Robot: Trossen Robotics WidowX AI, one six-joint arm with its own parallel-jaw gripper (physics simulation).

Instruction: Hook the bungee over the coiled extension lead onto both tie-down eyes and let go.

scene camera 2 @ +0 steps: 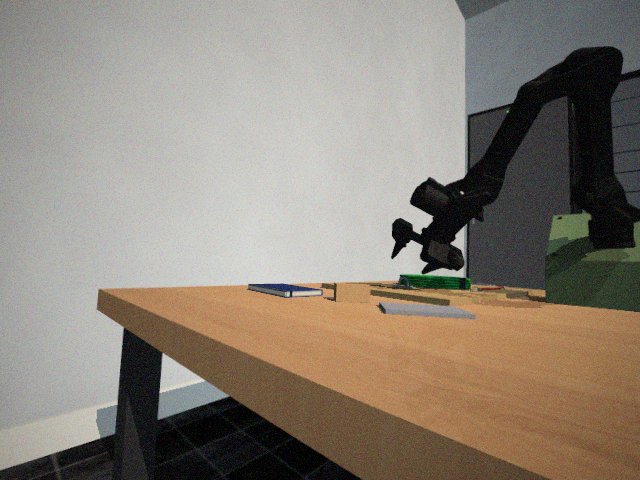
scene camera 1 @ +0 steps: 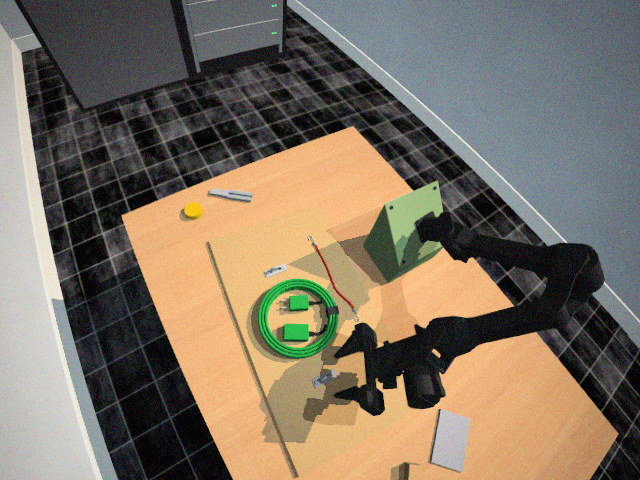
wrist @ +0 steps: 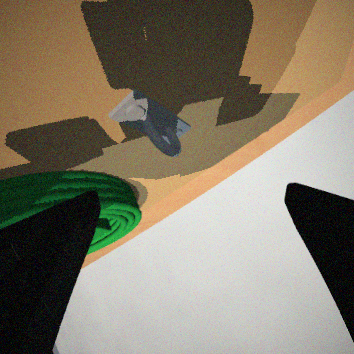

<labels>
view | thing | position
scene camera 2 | my gripper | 407,265
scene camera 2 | green coiled extension lead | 428,281
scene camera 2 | grey pad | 389,308
</labels>
